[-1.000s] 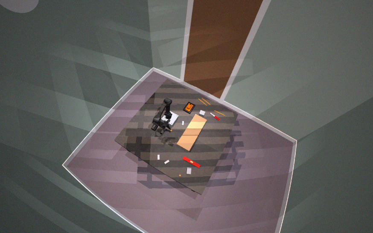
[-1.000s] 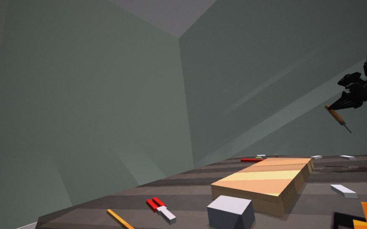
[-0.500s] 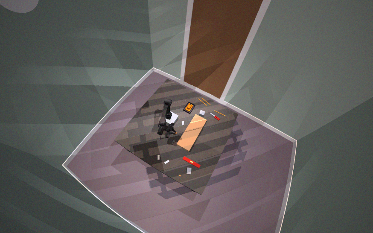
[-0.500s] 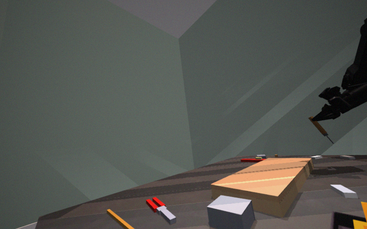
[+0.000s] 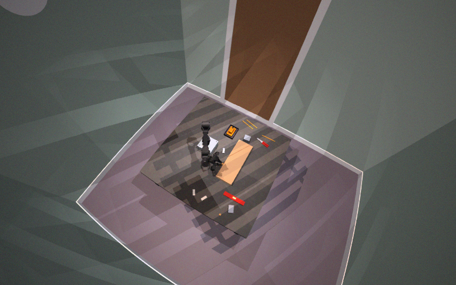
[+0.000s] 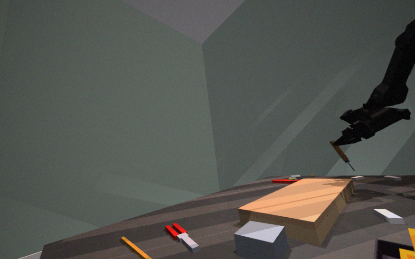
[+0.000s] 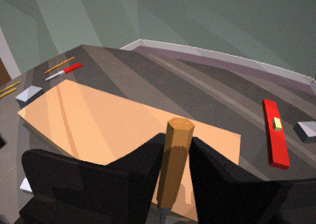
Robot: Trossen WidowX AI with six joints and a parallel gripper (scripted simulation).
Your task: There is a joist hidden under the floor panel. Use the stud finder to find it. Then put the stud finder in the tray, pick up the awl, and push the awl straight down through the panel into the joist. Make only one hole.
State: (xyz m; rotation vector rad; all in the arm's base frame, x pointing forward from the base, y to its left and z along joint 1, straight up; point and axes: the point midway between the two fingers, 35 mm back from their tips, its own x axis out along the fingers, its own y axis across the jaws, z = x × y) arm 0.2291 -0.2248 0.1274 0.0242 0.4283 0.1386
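Right now my gripper tip is 5 cm above the yellow-handled awl and 2 cm past it. Round my gripper tip: grey block 48 cm to the left, 16 cm below, 15 cm ahead; red level 24 cm to the right, 22 cm ahead, 17 cm below; dark tray 51 cm to the left, 17 cm below, 5 cm behind.
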